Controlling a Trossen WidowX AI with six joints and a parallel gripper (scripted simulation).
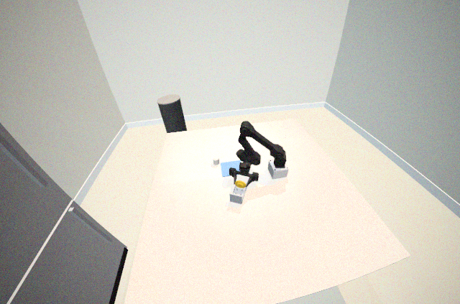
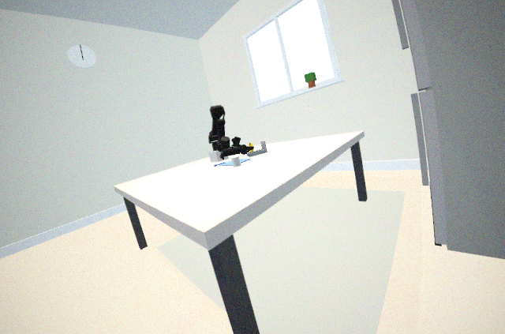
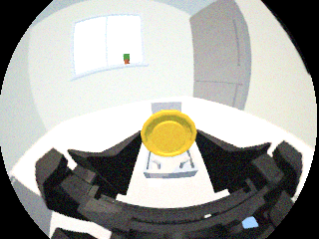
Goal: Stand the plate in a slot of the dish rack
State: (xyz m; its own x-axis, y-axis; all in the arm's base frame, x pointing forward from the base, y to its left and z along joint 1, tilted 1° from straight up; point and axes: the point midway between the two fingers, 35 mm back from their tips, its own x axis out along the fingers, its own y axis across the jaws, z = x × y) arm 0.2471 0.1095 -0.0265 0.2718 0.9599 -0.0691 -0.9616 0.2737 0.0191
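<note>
My gripper tip is 1 cm to the left of the yellow plate. Round my gripper tip: blue utensil: 5 cm behind, 25 cm to the right, 5 cm below; then light blue mat: 6 cm ahead, 19 cm to the right, 5 cm below; then grey dish rack: 1 cm ahead, 2 cm to the left, 3 cm below.
</note>
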